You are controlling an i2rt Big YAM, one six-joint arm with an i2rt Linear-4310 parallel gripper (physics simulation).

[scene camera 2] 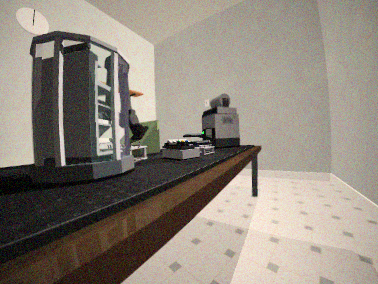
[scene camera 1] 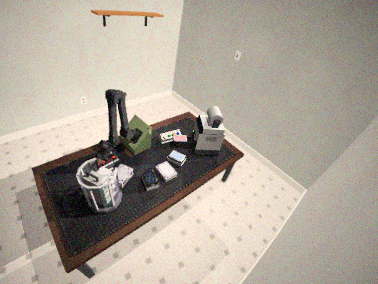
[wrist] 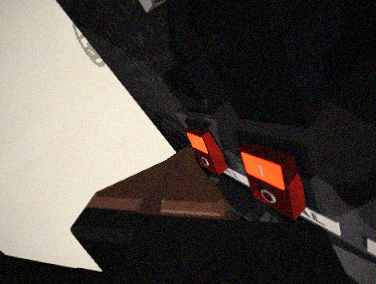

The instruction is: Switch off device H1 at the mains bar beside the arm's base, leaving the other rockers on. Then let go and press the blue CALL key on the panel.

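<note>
In the wrist view my gripper is shut, with nothing between its brown fingers. Its tip sits against the lower left of the small left rocker on the mains bar. That rocker and the larger one to its right both glow orange on their upper halves. The label strips below them are partly hidden. In scene camera 1 the gripper is low at the bar beside the arm's base. The key panel with its blue key lies further along the table.
A tall glass carousel stands right by the bar and hides the gripper in scene camera 2. A green wedge device, a grey machine and flat plates stand on the black mat.
</note>
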